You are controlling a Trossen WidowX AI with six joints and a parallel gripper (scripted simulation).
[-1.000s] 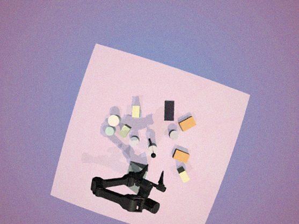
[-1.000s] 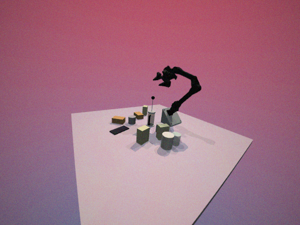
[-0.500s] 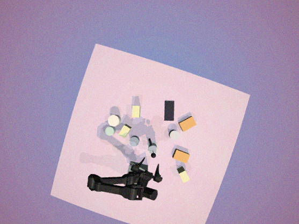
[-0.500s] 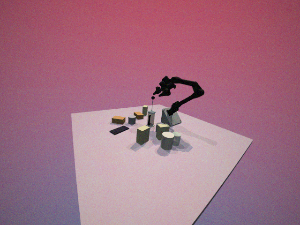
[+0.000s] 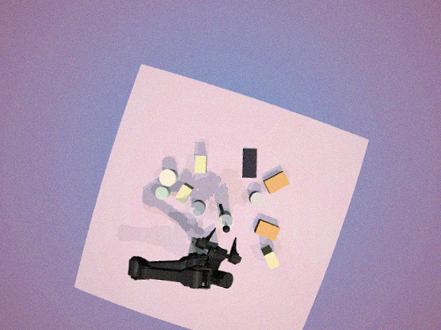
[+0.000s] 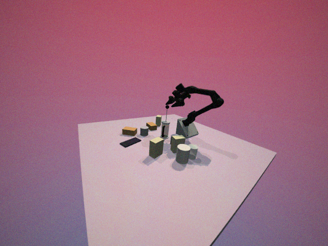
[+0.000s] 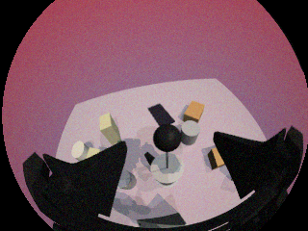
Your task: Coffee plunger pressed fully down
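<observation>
The coffee press lies 3 cm ahead of my gripper tip, 1 cm to the left of it and 15 cm below it. Round my gripper tip: dark flat slab (31 cm ahead, 6 cm to the right, 28 cm below).
</observation>
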